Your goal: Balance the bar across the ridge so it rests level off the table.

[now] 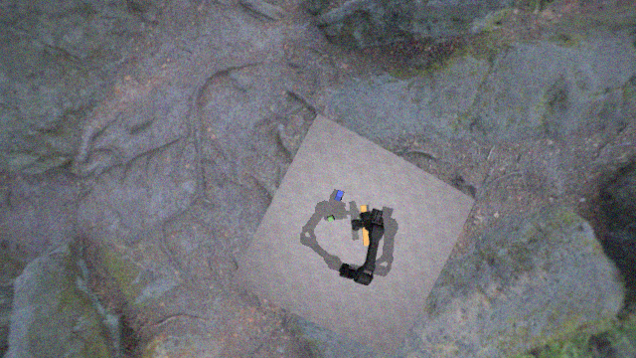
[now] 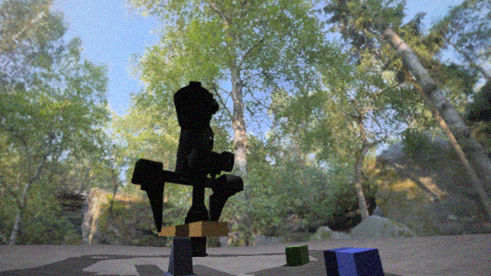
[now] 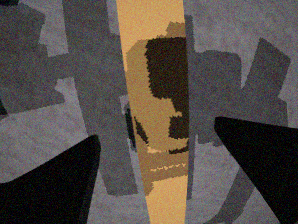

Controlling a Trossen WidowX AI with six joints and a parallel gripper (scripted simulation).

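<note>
My gripper tip is 20 mm past the bar and 10 mm to the left of it. The rest, counted from my gripper tip: blue cube (70 mm ahead, 210 mm to the left, 50 mm below); then green cube (90 mm behind, 190 mm to the left, 50 mm below).
</note>
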